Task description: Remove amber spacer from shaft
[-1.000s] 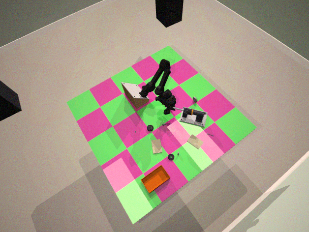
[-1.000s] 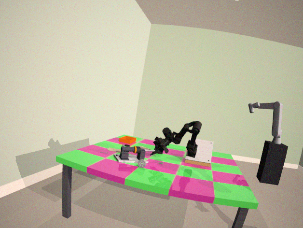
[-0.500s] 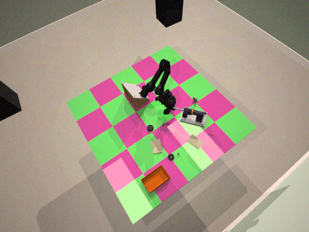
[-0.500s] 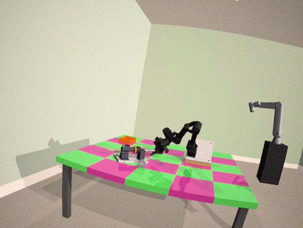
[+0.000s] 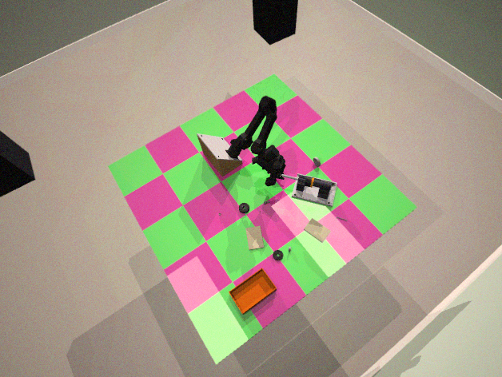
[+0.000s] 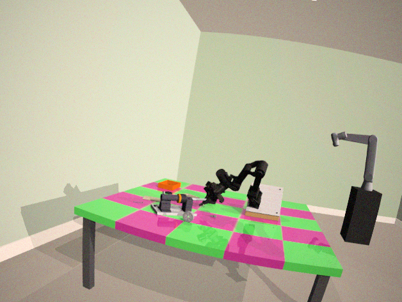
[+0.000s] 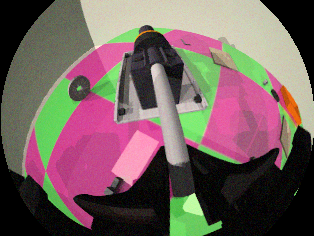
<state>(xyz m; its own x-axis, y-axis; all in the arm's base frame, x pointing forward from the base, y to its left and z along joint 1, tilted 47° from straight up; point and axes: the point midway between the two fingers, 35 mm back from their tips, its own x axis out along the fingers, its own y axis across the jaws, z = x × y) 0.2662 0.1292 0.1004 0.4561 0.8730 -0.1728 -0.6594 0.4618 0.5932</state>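
My gripper tip is 5 cm short of the grey shaft, 4 cm to the right of it and 2 cm below it. Also, from my gripper tip: grey gear 23 cm to the left, 3 cm below; then amber spacer 12 cm ahead, 10 cm to the left, 2 cm above; then orange tray 46 cm to the right, 42 cm ahead, 5 cm below.
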